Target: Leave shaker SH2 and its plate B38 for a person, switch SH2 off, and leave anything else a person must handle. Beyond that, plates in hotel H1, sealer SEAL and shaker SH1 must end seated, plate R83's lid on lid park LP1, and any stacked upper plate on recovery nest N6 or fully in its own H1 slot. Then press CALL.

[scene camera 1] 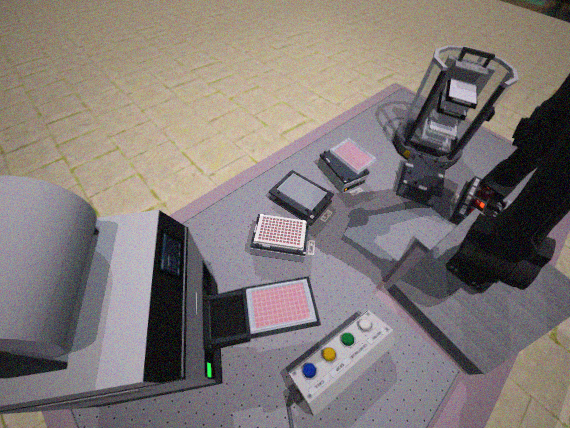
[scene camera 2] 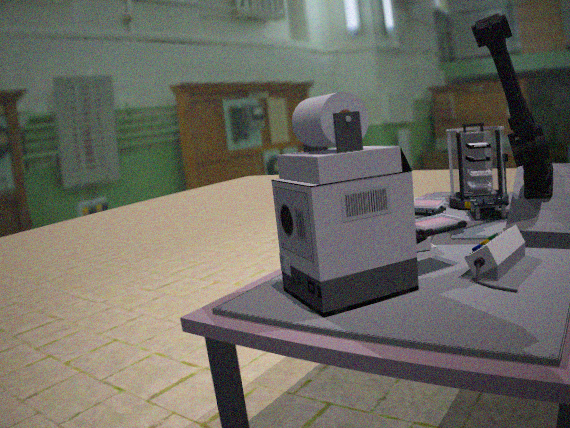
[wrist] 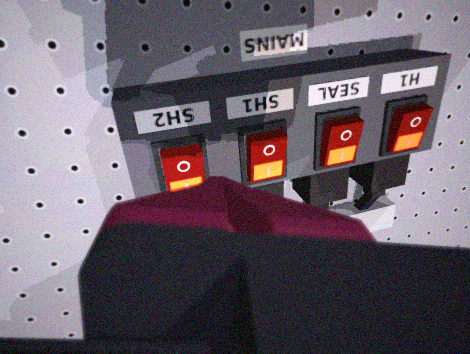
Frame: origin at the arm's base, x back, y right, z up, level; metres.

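Where they show: gripper, between the fingertips: (scene camera 1: 482, 197) (wrist: 215, 191); arm's base, origin of its link: (scene camera 1: 481, 259) (scene camera 2: 539, 182).
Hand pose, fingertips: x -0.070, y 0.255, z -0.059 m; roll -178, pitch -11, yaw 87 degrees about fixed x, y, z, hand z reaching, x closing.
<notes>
Each offset is from my fingertips to the centre of the thing. "spot": to the spot under its first point.
In the wrist view my gripper (wrist: 215, 191), with maroon tips, is shut and empty. It hovers just below the mains switch strip {spot: dx -0.028, dy +0.015, dz -0.070 m} (wrist: 216, 86), between the SH2 rocker {dx +0.019, dy -0.004, dz -0.059 m} (wrist: 181, 168) and the SH1 rocker {dx +0.010, dy +0.045, dz -0.059 m} (wrist: 267, 154). The SH1 rocker and the SEAL rocker {dx +0.002, dy +0.095, dz -0.059 m} (wrist: 341, 140) show wide lit orange parts. In scene camera 1 the arm (scene camera 1: 476, 250) stands at the right over the switch strip {spot: dx -0.015, dy +0.063, dz -0.066 m} (scene camera 1: 472, 197). A pink plate {dx -0.367, dy -0.129, dz -0.035 m} (scene camera 1: 352, 154) sits on a shaker. The call button box {dx +0.009, dy -0.587, dz -0.063 m} (scene camera 1: 338, 357) is at the front.
The sealer {dx -0.278, dy -0.858, dz +0.123 m} (scene camera 1: 135, 297) (scene camera 2: 347, 229) stands at the left with a pink plate (scene camera 1: 281, 303) on its extended tray. A pink-welled plate {dx -0.298, dy -0.498, dz -0.043 m} (scene camera 1: 280, 231) and a grey-topped nest {spot: dx -0.366, dy -0.354, dz -0.060 m} (scene camera 1: 302, 193) lie mid-table. The plate hotel (scene camera 1: 445, 123) (scene camera 2: 474, 166) stands at the back right.
</notes>
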